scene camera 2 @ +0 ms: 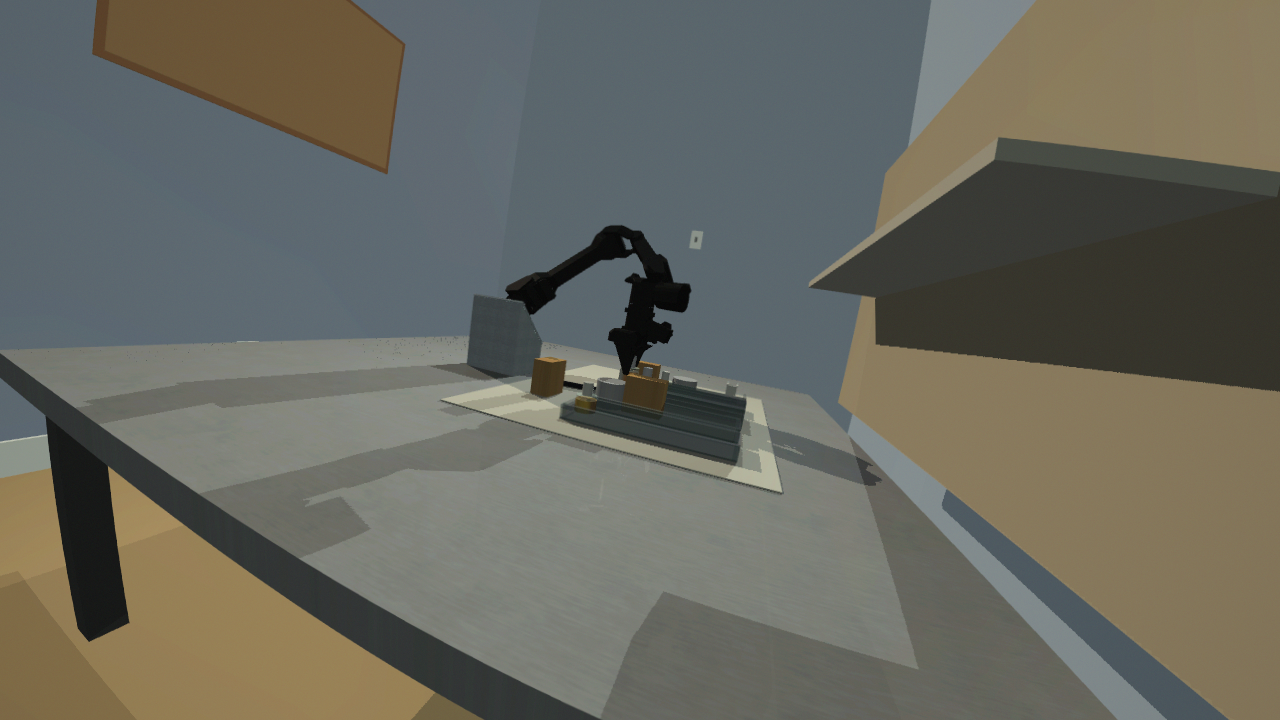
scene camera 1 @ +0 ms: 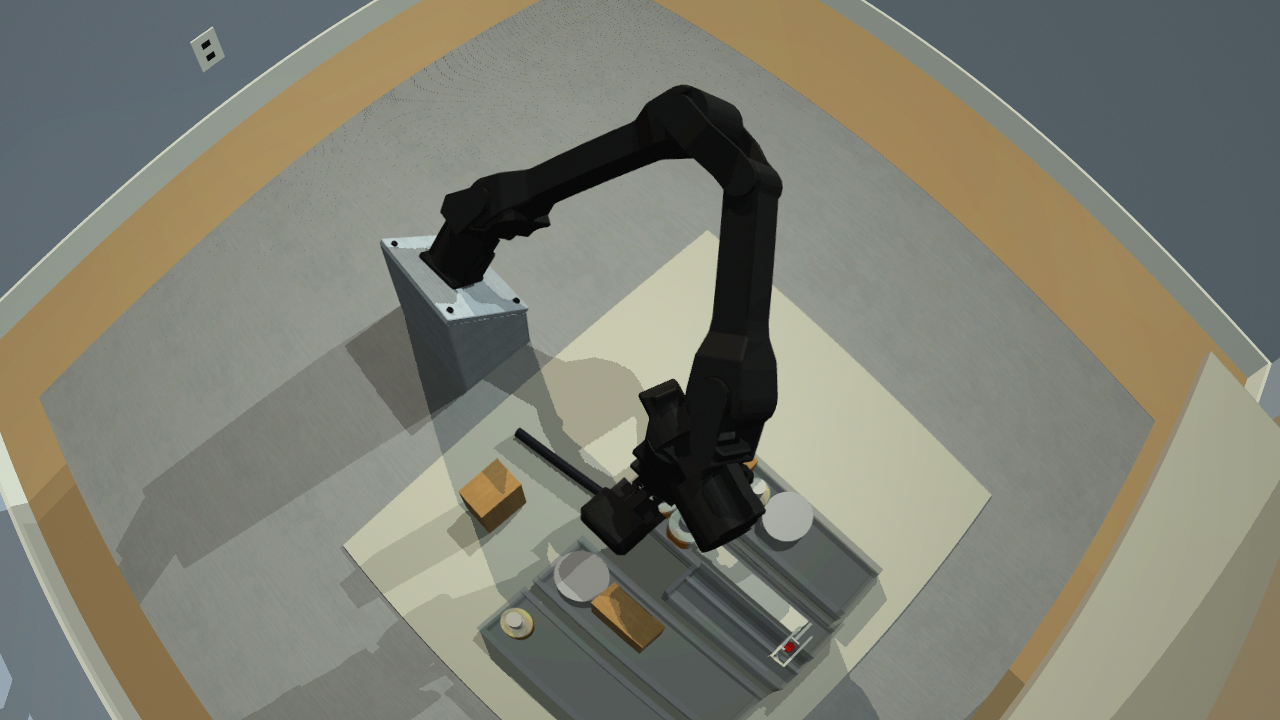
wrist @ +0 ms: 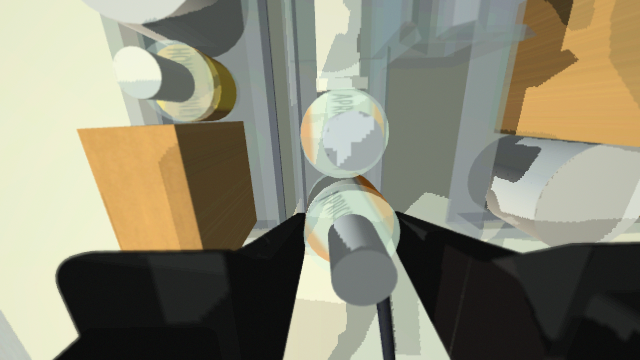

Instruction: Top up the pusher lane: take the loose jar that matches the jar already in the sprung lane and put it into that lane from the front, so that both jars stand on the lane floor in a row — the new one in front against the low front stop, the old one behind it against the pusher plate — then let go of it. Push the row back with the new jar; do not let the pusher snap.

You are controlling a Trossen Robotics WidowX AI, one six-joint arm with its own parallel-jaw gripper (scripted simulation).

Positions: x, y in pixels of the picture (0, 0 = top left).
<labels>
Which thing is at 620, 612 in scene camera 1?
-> A brown box.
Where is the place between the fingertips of the gripper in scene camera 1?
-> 659, 497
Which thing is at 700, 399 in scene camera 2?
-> A sprung lane.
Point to a sprung lane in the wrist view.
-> At 388, 42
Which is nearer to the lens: the brown box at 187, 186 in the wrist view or the can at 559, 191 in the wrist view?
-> The brown box.
</labels>
